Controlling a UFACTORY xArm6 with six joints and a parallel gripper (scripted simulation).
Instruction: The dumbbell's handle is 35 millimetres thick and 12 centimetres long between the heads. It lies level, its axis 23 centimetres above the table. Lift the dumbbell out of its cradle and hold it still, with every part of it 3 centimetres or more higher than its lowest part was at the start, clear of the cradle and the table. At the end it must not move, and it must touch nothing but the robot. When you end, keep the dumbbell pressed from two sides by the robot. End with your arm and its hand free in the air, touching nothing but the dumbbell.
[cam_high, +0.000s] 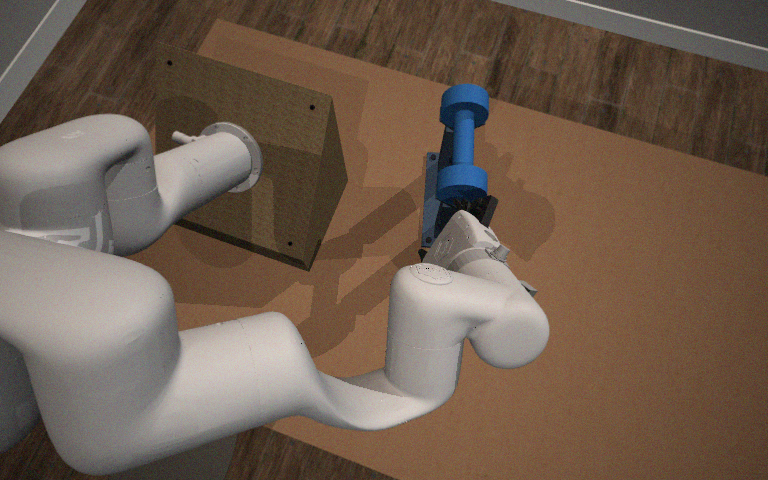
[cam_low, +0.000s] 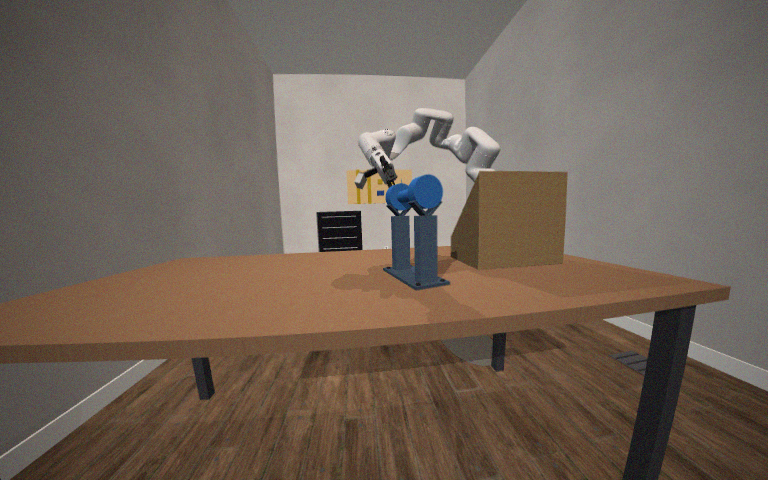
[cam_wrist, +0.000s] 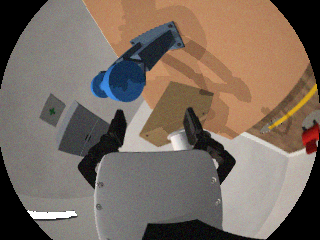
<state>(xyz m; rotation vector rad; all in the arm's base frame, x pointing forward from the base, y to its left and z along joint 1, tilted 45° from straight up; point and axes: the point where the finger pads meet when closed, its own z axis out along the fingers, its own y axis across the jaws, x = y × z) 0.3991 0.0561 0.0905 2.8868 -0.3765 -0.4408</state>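
My gripper is now 2 cm past the blue dumbbell, 18 cm to the right of it and 5 cm above it. Round my hand: dark blue cradle: 2 cm behind, 18 cm to the left, 19 cm below.
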